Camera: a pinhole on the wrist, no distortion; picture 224 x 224 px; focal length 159.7 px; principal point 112.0 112.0 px. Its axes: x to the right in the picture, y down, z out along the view. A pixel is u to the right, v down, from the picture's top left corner.
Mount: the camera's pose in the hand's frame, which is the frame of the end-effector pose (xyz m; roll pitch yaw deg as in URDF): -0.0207 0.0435 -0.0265 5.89 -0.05 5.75
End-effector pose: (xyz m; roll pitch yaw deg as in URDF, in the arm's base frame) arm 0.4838 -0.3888 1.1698 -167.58 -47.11 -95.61
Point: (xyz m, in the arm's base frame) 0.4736 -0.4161 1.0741
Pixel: 65.7 107.1
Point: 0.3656 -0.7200 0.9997
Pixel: 175.3 176.3
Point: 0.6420 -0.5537 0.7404
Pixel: 41.8 91.6
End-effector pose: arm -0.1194 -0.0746 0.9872 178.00 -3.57 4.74
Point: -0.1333 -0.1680 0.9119
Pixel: 110.7 203.9
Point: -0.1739 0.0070 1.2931
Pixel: behind the camera
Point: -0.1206 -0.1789 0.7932
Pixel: 115.2 168.1
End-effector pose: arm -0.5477 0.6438 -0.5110 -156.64 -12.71 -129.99
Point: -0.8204 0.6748 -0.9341
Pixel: outside the picture
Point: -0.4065 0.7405 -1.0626
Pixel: 30.8 174.1
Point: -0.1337 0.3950 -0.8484
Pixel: 63.7 25.6
